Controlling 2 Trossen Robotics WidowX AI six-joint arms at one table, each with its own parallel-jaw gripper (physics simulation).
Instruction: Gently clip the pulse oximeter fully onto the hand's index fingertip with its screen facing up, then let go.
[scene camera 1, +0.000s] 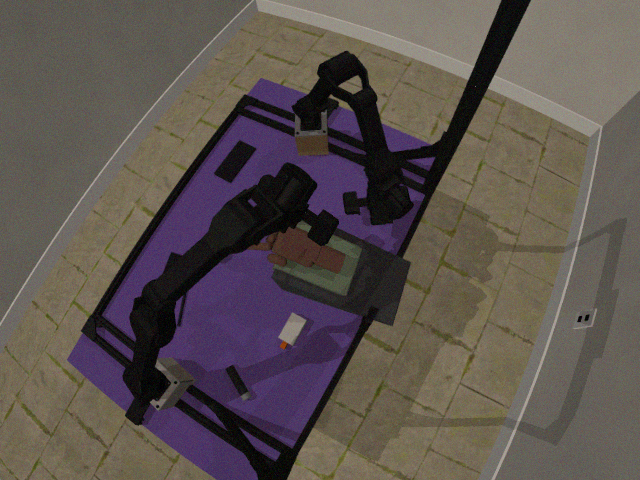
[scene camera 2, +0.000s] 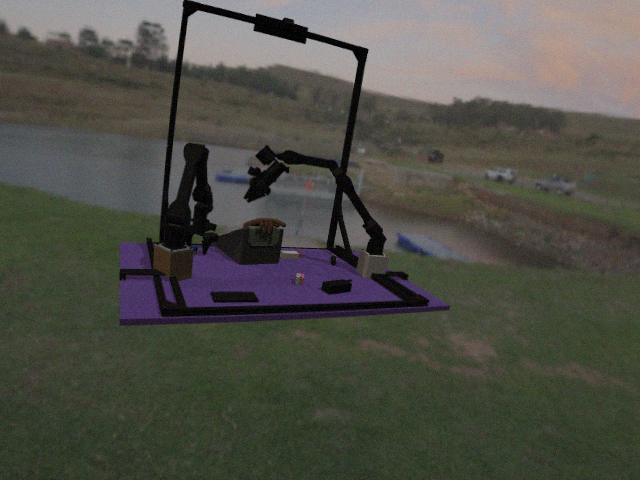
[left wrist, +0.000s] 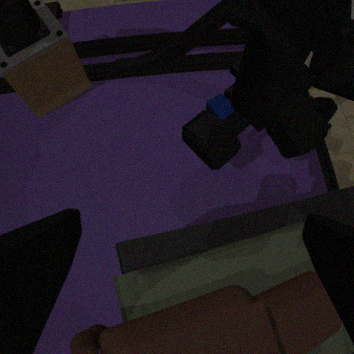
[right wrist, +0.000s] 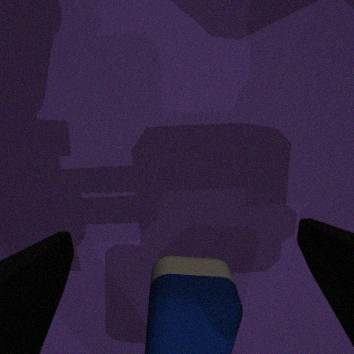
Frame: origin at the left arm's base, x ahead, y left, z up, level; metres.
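Where they show: left gripper, fingertip midpoint: (scene camera 1: 311, 203) (scene camera 2: 245, 200) (left wrist: 194, 223); right gripper, fingertip midpoint: (scene camera 2: 196, 251) (left wrist: 238, 135) (right wrist: 186, 236); left arm's base, origin of the base link: (scene camera 1: 156, 384) (scene camera 2: 374, 252); right arm's base, origin of the base link: (scene camera 1: 310, 122) (scene camera 2: 174, 246) (left wrist: 21, 31).
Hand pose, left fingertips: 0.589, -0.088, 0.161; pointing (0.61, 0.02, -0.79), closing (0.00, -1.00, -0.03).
Things, the pixels of their top centre, and the offset from my left fingertips, as dx, dy, dz. "spot": a spot on its surface instead.
- pulse oximeter, middle of its top: (left wrist: 224, 108) (scene camera 2: 190, 246) +0.202, -0.060, -0.234
- green pad, surface spot: (scene camera 1: 321, 283) spot: -0.115, -0.103, -0.142
- white box, middle of its top: (scene camera 1: 290, 332) (scene camera 2: 291, 252) -0.260, -0.099, -0.238
- dark cylinder, middle of its top: (scene camera 1: 236, 383) (scene camera 2: 333, 257) -0.462, -0.066, -0.239
- flat black pad, middle of its top: (scene camera 2: 234, 295) (scene camera 1: 234, 160) +0.067, +0.400, -0.259
- black box, middle of its top: (scene camera 1: 171, 270) (scene camera 2: 337, 282) -0.340, +0.300, -0.231
- small pale item, middle of its top: (scene camera 2: 300, 275) -0.209, +0.228, -0.235
The pulse oximeter (scene camera 2: 194, 248) (left wrist: 220, 106) (right wrist: 192, 315) is blue with a pale end; its screen cannot be made out. My right gripper (scene camera 2: 207, 243) (right wrist: 186, 236) is open; in the right wrist view the oximeter shows low between its spread fingertips, nearer the left one, ungripped. The brown hand (scene camera 1: 306, 250) (scene camera 2: 265, 224) (left wrist: 215, 322) rests on a green pad (scene camera 1: 321, 283) on a dark sloped stand (scene camera 1: 383, 289) (scene camera 2: 242, 253). Its index fingertip cannot be singled out; my left arm partly covers the fingers in scene camera 1. My left gripper (scene camera 2: 250, 197) (left wrist: 194, 223) is open and empty, high above the hand.
A white box (scene camera 1: 293, 328) (scene camera 2: 290, 254) with an orange end and a dark cylinder (scene camera 1: 237, 381) (scene camera 2: 333, 260) lie beyond the stand. A flat black pad (scene camera 1: 235, 161) (scene camera 2: 234, 296), a black box (scene camera 2: 336, 286) and a small pale item (scene camera 2: 299, 279) are on the purple table.
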